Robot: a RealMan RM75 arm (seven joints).
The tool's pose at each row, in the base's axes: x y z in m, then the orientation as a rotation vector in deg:
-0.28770, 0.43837, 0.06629, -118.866, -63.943, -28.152
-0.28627, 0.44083, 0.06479, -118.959, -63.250, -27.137
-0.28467, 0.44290, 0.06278, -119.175, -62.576, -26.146
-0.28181, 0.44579, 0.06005, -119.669, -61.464, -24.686
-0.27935, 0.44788, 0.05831, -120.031, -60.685, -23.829
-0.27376, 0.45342, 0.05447, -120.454, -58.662, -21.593
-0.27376, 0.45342, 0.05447, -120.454, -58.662, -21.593
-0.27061, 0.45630, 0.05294, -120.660, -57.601, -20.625
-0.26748, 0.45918, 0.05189, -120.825, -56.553, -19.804
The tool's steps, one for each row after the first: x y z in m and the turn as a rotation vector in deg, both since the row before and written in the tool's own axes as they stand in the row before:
0.00124, 0.00091, 0.00283, 0.488, -0.306, 0.813
0.00084, 0.00142, 0.00286, 0.368, -0.359, 0.819
0.00163, 0.00246, 0.00391, 0.402, -0.559, 1.327
0.00161, 0.00198, 0.00263, 0.187, -0.309, 0.881
0.00427, 0.00411, 0.00645, 0.897, -0.617, 2.185
0.00000, 0.00000, 0.00000, 0.000, 0.000, 0.000
0.00275, 0.00205, 0.00297, 0.385, -0.205, 1.081
0.00304, 0.00176, 0.00262, 0.350, -0.112, 1.019

